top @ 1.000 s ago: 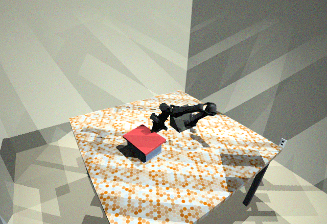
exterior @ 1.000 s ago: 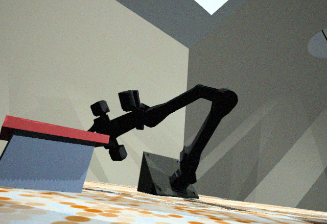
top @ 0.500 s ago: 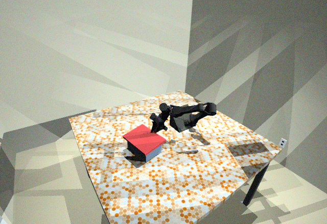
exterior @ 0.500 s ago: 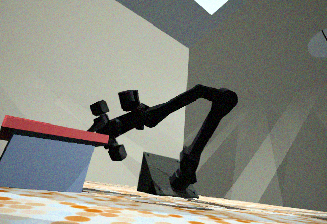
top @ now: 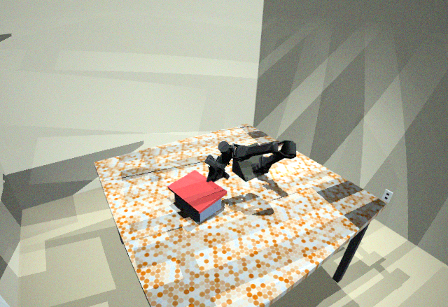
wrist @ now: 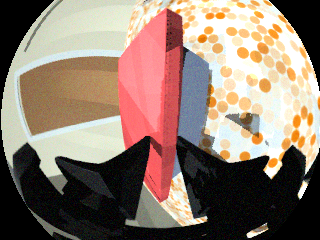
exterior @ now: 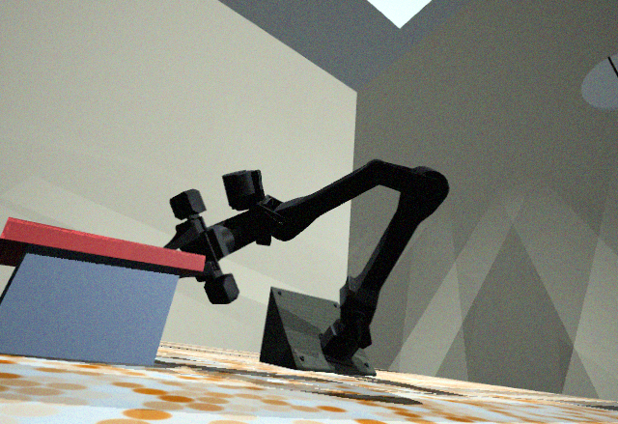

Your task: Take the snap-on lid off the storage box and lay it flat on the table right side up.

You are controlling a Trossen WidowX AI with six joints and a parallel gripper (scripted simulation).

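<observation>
The lid is 7 cm ahead of my gripper tip and 2 cm to the left of it. Round my gripper tip: blue-grey storage box 7 cm ahead, 6 cm below, 2 cm to the left.
</observation>
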